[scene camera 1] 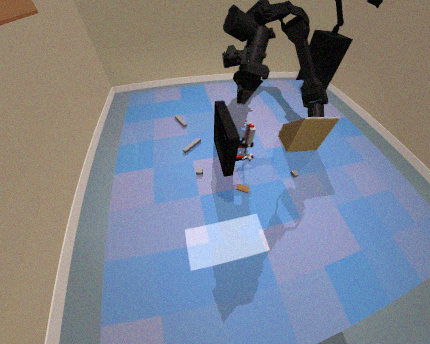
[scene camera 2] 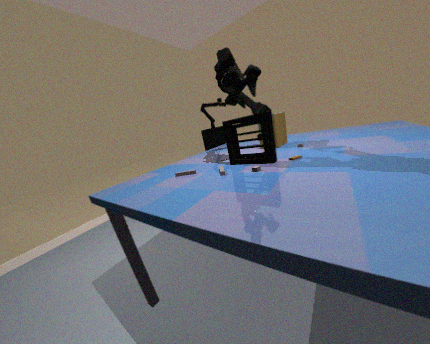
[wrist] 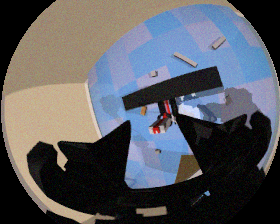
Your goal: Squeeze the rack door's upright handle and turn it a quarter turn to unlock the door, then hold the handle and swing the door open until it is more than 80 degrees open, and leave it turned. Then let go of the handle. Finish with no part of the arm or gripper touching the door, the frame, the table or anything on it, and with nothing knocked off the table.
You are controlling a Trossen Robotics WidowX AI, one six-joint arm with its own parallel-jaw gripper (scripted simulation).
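Observation:
My gripper is open and holds nothing; I see it at [scene camera 1: 240, 103], at [scene camera 2: 249, 102], and at [wrist: 153, 120] too. There is also a black rack. I find the rack at [scene camera 2: 266, 116] and [scene camera 1: 222, 117], and the wrist view gives me the rack again, at [wrist: 196, 81].

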